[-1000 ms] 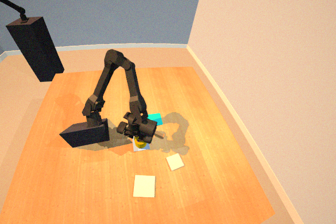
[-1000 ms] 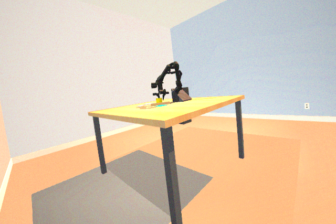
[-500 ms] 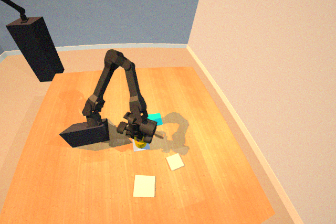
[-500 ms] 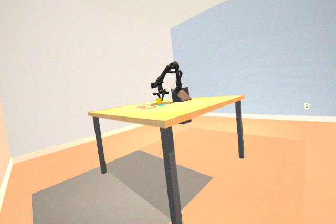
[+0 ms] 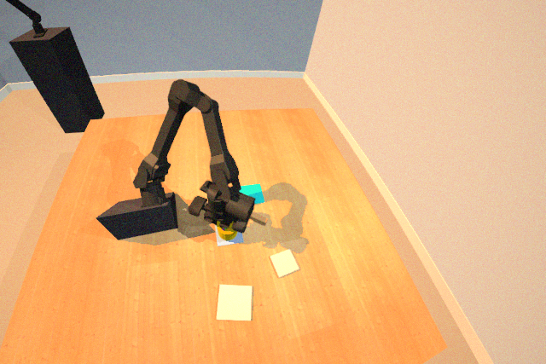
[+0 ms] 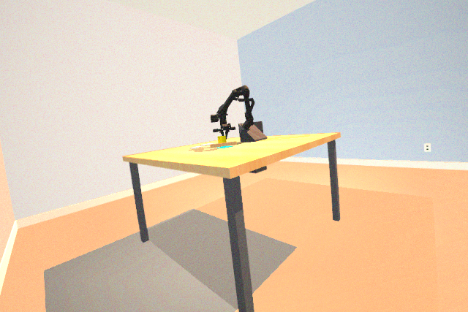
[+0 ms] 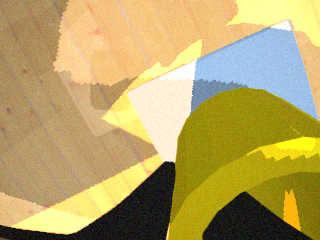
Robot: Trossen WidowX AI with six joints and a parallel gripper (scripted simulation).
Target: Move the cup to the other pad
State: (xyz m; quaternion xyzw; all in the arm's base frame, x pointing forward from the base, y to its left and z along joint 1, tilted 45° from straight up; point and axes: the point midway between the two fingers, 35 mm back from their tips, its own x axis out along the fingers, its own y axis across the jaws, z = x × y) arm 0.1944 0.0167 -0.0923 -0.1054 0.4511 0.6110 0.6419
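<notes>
Right now the cyan pad is 13 cm ahead of my gripper tip, 14 cm to the left of it and 5 cm below it. Also, from my gripper tip: wooden stick (8 cm ahead, 7 cm to the left, 4 cm below); then yellow cup (2 cm ahead, 2 cm to the right).
</notes>
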